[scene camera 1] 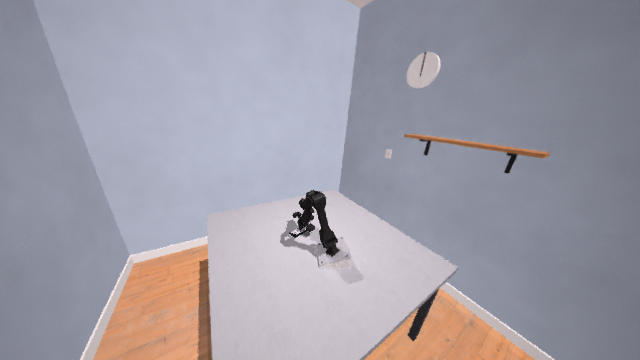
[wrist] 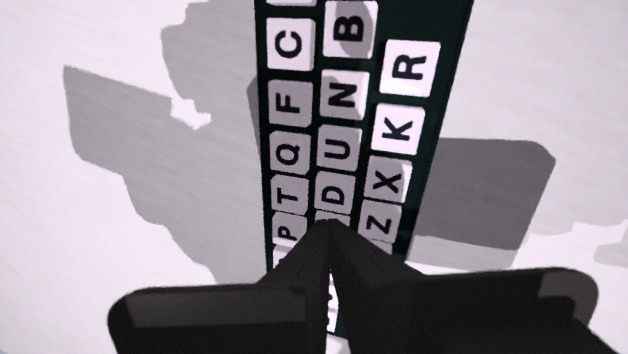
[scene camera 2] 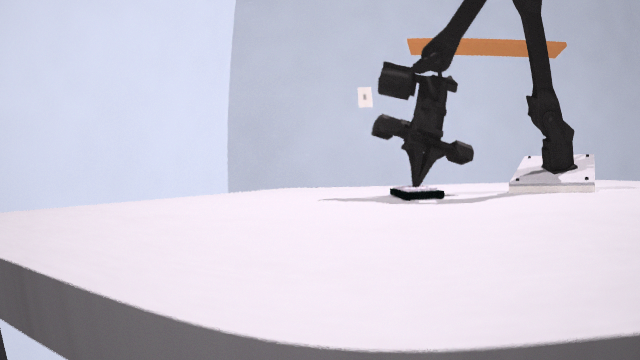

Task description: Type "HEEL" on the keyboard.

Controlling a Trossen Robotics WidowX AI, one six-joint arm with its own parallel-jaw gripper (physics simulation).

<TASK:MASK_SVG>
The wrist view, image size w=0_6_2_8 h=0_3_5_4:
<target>gripper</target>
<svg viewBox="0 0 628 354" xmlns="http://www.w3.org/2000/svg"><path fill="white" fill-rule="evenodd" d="M107 315L108 331L117 354L326 354L331 270L351 354L619 354L588 328L598 303L599 289L595 280L582 271L567 267L551 266L426 275L388 254L338 219L317 219L290 252L256 283L141 288L119 298L111 306Z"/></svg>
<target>keyboard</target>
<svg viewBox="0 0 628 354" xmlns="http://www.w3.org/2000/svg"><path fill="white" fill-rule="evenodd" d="M330 270L327 334L347 339ZM254 0L266 274L290 252L317 219L338 219L388 254L405 263L446 113L474 0Z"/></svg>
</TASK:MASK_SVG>
